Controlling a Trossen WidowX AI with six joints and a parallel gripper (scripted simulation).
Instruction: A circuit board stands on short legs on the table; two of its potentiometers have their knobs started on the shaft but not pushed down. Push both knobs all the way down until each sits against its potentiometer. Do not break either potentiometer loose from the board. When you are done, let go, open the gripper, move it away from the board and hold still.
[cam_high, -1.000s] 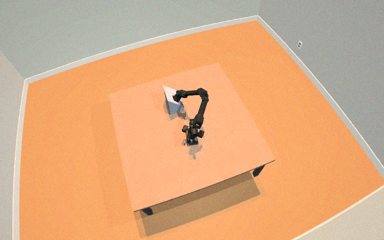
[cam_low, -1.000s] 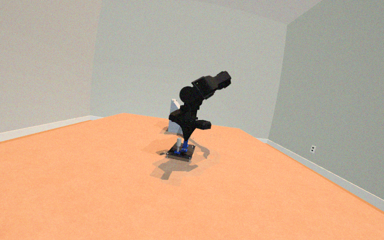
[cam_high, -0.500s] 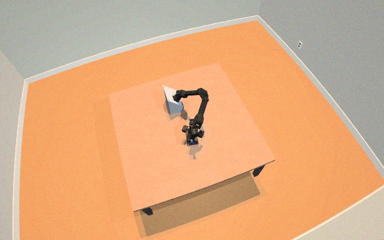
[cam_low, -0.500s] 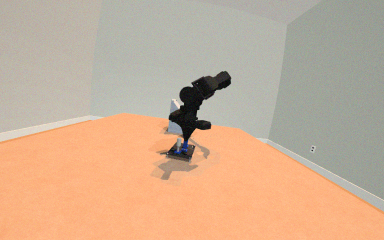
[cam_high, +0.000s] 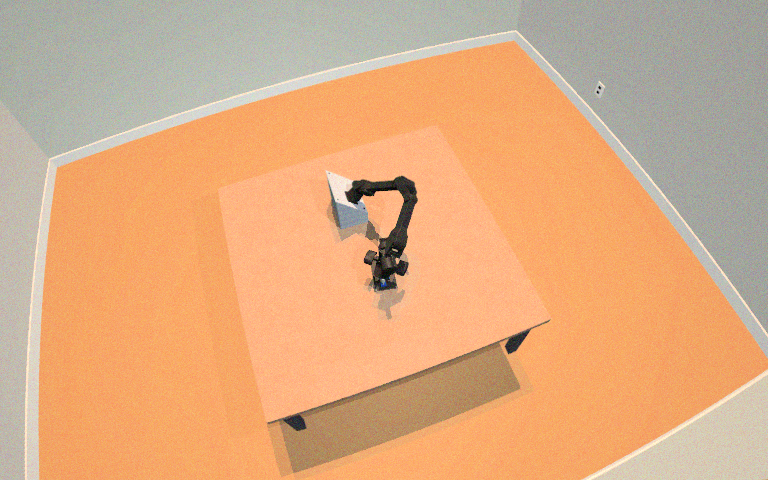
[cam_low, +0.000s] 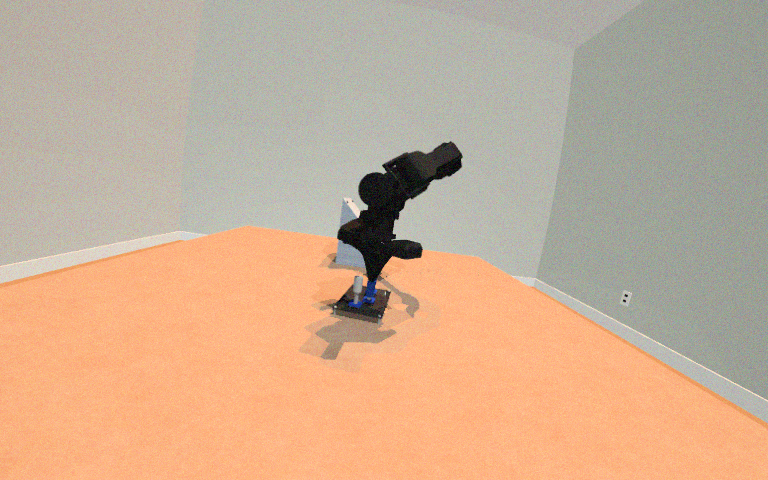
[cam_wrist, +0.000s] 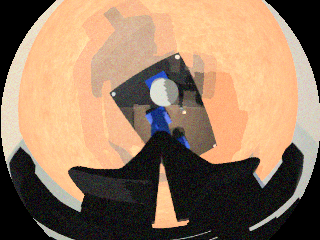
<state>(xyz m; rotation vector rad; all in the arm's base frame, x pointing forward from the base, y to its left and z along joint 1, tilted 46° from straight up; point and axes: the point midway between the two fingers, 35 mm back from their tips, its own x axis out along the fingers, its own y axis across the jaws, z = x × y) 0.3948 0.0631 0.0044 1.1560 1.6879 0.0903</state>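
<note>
The blue knob lies 1 cm below my gripper tip.
</note>
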